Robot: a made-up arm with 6 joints. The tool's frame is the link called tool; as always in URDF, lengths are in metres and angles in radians. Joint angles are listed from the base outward. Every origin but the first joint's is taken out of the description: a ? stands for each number. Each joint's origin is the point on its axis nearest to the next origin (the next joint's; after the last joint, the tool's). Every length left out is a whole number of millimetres.
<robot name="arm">
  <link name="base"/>
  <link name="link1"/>
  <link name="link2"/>
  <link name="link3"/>
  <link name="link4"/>
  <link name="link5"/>
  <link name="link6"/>
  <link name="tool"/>
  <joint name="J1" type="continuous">
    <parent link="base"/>
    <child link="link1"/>
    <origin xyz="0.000 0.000 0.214" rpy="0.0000 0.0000 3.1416"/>
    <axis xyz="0 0 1"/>
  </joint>
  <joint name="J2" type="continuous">
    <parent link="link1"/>
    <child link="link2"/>
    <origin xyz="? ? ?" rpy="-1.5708 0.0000 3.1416"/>
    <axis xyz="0 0 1"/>
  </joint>
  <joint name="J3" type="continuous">
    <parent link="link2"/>
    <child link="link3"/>
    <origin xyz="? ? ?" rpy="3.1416 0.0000 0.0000"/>
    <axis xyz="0 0 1"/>
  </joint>
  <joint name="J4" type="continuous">
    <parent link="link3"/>
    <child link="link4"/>
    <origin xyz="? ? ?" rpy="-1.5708 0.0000 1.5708"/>
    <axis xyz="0 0 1"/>
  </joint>
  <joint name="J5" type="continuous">
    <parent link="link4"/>
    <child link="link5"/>
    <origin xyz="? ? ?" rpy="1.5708 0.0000 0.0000"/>
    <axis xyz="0 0 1"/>
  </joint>
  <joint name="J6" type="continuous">
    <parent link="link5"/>
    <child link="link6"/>
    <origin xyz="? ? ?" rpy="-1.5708 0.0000 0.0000"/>
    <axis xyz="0 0 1"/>
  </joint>
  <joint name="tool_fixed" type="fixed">
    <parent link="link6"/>
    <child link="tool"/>
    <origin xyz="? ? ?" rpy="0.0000 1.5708 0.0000"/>
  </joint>
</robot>
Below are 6 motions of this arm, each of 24 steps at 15 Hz.
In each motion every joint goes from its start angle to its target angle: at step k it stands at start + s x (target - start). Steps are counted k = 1, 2, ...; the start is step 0. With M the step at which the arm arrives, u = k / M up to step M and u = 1 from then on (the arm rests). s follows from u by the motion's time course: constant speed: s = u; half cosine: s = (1 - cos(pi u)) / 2; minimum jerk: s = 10 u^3 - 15 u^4 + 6 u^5.
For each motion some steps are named. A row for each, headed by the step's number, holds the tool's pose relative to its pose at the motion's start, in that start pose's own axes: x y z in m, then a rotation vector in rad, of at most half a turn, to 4 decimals.
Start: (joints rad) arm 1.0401 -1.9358 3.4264 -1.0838 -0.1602 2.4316
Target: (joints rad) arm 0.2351 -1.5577 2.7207 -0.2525 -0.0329 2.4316
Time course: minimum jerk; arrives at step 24
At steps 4, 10, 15, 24:
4: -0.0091 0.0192 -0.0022 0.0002 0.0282 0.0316
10: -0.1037 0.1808 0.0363 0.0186 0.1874 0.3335
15: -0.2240 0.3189 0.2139 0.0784 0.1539 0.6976
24: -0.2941 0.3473 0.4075 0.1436 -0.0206 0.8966

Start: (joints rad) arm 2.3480 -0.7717 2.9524 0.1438 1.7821 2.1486
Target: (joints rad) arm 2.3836 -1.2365 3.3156 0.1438 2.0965 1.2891
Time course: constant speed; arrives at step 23
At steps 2, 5, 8, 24:
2: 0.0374 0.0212 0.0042 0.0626 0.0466 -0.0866
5: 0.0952 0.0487 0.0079 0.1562 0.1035 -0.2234
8: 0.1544 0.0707 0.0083 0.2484 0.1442 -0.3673
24: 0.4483 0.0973 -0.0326 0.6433 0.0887 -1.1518

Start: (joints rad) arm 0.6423 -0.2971 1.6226 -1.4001 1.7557 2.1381
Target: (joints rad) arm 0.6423 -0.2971 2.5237 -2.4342 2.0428 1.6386
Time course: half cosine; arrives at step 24
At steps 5, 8, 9, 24:
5: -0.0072 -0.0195 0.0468 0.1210 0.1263 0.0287
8: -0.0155 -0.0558 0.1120 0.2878 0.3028 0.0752
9: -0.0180 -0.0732 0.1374 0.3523 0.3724 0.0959
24: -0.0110 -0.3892 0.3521 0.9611 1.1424 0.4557

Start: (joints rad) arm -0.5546 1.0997 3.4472 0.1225 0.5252 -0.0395
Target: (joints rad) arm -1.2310 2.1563 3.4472 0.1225 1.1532 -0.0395
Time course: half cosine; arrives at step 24
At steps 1, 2, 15, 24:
1: -0.0019 0.0003 -0.0007 -0.0005 0.0017 0.0032
2: -0.0076 0.0011 -0.0029 -0.0020 0.0067 0.0127
15: -0.3037 -0.1147 0.0187 -0.1331 0.2828 0.4811
24: -0.3792 -0.2356 0.1229 -0.2291 0.4128 0.6675

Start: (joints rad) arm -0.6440 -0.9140 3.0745 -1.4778 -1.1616 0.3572
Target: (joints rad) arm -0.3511 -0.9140 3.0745 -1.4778 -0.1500 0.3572
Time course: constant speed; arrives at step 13
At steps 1, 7, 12, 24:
1: -0.0155 -0.0034 0.0056 -0.0061 -0.0813 -0.0472
7: -0.1107 -0.0163 0.0365 -0.0681 -0.5723 -0.3199
12: -0.1918 -0.0175 0.0589 -0.1525 -0.9863 -0.5281
24: -0.2082 -0.0167 0.0629 -0.1729 -1.0697 -0.5670

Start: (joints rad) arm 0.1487 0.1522 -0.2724 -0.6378 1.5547 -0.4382
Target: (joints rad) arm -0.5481 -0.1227 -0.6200 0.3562 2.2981 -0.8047
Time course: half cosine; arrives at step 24
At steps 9, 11, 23, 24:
9: 0.0686 -0.0595 0.1017 -0.0500 -0.1525 0.3466
11: 0.0895 -0.0764 0.1459 -0.0631 -0.1824 0.4917
23: 0.1333 -0.1047 0.3355 -0.0511 -0.0825 1.0937
24: 0.1334 -0.1047 0.3368 -0.0505 -0.0803 1.0977

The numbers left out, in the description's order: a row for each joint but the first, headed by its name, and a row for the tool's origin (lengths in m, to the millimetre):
J2: 0.000 0.000 0.000
J3: 0.000 -0.376 0.000
J4: 0.531 0.000 0.000
J5: 0.000 -0.131 0.000
J6: 0.000 0.000 0.000
tool: 0.000 0.000 0.000

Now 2 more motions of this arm.
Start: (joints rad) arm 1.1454 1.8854 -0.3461 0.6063 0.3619 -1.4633
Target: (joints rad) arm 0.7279 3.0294 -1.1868 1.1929 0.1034 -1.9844
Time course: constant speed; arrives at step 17
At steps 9, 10, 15, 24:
9: -0.0706 -0.2966 -0.3895 0.3131 0.8851 -0.7680
10: -0.1026 -0.3085 -0.4295 0.3317 0.9923 -0.8438
15: -0.3024 -0.3076 -0.5686 0.3516 1.5497 -1.1875
24: -0.3888 -0.2848 -0.5879 0.3199 1.7806 -1.3056

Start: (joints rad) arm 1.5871 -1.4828 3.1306 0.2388 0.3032 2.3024
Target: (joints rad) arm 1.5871 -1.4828 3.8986 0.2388 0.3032 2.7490
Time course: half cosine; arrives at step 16
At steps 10, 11, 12, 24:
10: -0.0080 -0.1605 -0.2282 -0.3390 0.4777 -0.2346
11: -0.0193 -0.1803 -0.2551 -0.3791 0.5431 -0.2539
12: -0.0310 -0.1974 -0.2781 -0.4137 0.6014 -0.2688
24: -0.0583 -0.2295 -0.3206 -0.4786 0.7164 -0.2925

